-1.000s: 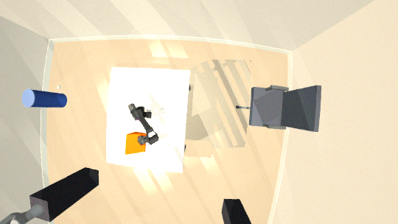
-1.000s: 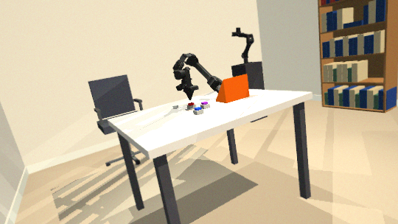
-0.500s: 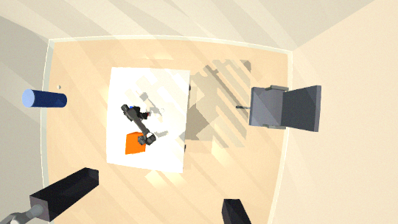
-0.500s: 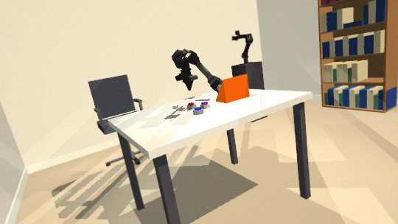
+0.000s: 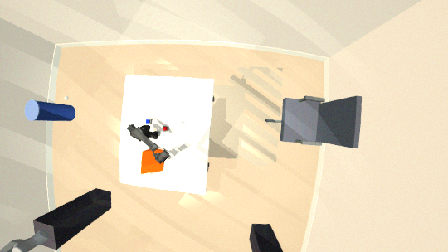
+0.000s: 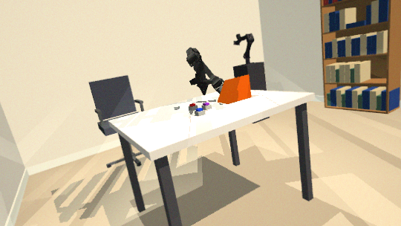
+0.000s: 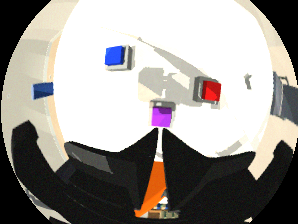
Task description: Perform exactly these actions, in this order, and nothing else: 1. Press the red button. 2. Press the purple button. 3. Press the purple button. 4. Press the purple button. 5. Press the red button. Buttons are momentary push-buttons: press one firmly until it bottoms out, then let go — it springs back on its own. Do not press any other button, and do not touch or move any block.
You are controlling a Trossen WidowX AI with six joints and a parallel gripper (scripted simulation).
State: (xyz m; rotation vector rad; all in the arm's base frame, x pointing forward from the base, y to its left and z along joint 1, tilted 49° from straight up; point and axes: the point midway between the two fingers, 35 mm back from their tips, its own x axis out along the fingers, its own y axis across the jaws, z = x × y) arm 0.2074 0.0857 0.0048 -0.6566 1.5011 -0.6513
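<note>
My gripper tip is now 60 mm above the purple button. Also, from my gripper tip: red button: 90 mm to the right, 60 mm below, 50 mm ahead; then small grey object: 240 mm to the right, 110 mm ahead, 80 mm below; then blue button: 100 mm ahead, 90 mm to the left, 60 mm below.
</note>
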